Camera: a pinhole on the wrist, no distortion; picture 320 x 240 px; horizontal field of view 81.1 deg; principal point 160.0 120.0 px. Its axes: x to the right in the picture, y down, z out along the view. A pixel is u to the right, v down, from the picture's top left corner.
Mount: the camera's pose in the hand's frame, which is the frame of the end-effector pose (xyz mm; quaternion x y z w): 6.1 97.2 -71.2 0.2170 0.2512 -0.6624 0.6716
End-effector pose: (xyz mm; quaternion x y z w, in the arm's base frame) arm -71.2 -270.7 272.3 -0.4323 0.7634 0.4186 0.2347
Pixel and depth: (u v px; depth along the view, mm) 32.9 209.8 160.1
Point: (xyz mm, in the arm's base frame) -191.0 -190.0 179.5
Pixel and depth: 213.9 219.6 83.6
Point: -122.8 -307.8 257.3
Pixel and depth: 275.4 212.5 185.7
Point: -35.8 -350.8 150.4
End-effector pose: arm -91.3 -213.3 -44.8 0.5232 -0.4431 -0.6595 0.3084
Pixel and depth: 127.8 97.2 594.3
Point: -512.9 20.1 -179.9
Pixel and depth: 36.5 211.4 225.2
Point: -314.8 -305.7 -17.7
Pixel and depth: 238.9 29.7 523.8
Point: -211.8 204.9 -311.5
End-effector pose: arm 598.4 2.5 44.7 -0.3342 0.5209 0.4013 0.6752
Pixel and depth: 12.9 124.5 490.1
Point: 761.9 532.4 128.0
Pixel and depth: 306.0 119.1 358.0
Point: 922.5 -121.0 43.3
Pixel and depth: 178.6 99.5 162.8
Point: 633.7 34.1 59.7
